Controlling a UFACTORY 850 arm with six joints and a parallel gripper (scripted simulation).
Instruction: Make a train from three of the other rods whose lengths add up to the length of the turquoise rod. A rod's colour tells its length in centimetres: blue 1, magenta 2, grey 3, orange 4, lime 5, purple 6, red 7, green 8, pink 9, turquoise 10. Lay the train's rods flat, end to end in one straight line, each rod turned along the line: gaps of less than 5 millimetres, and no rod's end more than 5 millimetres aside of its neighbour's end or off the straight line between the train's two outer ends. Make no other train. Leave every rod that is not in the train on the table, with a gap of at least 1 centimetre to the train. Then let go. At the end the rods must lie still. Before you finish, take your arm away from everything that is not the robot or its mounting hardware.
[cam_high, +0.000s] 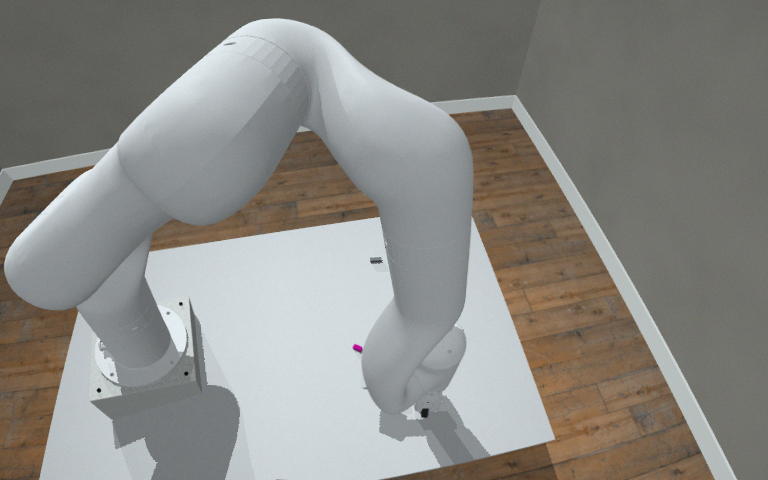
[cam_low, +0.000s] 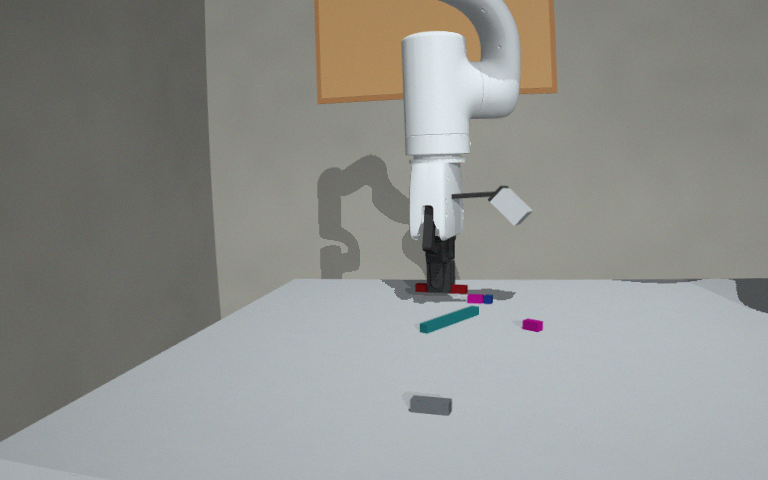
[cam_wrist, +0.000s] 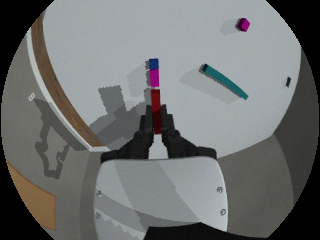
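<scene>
My hand is 2 cm above the red rod. Also, from my hand: turquoise rod (11 cm to the left, 3 cm below); then grey rod (37 cm to the left, 3 cm below, 3 cm ahead); then blue rod (6 cm behind, 3 cm below, 2 cm to the left).
</scene>
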